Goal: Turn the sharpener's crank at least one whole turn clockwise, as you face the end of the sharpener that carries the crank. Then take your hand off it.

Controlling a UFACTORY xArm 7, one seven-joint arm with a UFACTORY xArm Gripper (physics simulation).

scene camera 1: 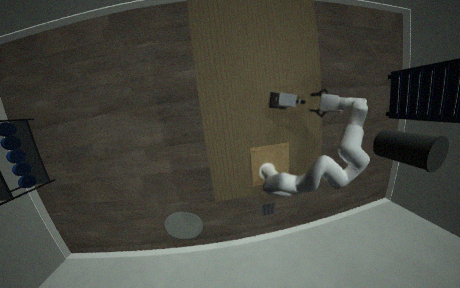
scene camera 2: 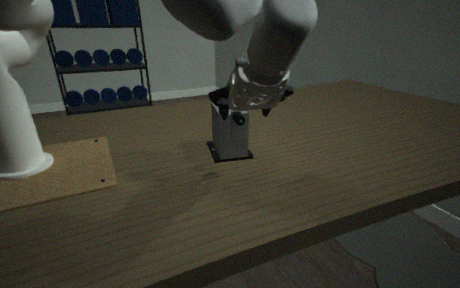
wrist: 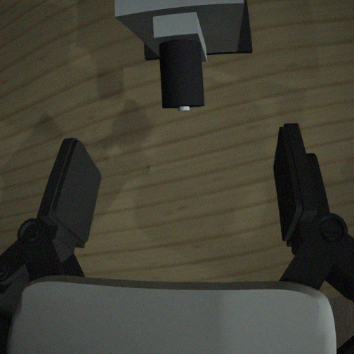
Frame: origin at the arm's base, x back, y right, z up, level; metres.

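Where they show: gripper, fingertip midpoint: (scene camera 1: 309,102) (scene camera 2: 243,112); arm's base at its link origin: (scene camera 1: 266,170) (scene camera 2: 22,166).
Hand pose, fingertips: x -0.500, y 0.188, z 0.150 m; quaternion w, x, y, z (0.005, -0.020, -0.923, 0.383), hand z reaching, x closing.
Things, the pixels of their top centre, and the offset from my fingertips. "pt": a spot on its surface instead. Level surfaces: height alone.
- grey box-shaped sharpener at a spot on its surface: (scene camera 2: 231,137) pt dz -0.083, dx +0.010, dy -0.062 m
- crank's black handle at a spot on its surface: (scene camera 2: 239,118) (scene camera 1: 304,102) pt dz -0.021, dx +0.003, dy -0.021 m
- wooden table at its surface level: dz -0.158 m
The grey box-shaped sharpener (scene camera 1: 287,100) (scene camera 2: 230,137) (wrist: 220,25) stands upright on its black base on the table. Its crank's black handle (scene camera 1: 302,101) (scene camera 2: 239,118) (wrist: 182,75) sticks out from the end facing the gripper; a light grey crank arm (wrist: 176,25) shows behind it in the wrist view. My gripper (scene camera 1: 316,103) (wrist: 179,149) is open and empty, its fingers wide apart. In the wrist view the handle points into the space between the fingers, just beyond their tips, touching neither. In scene camera 2 the gripper's body hides part of the sharpener's top.
The wooden table (scene camera 1: 240,65) (scene camera 2: 325,185) bears the sharpener. The arm's base stands on a light wooden board (scene camera 1: 277,151) (scene camera 2: 80,170) beside it. A dark cylinder (scene camera 1: 405,149) and a black slatted rack (scene camera 1: 392,95) stand beyond the arm. A rack with blue weights (scene camera 2: 102,68) stands by the wall.
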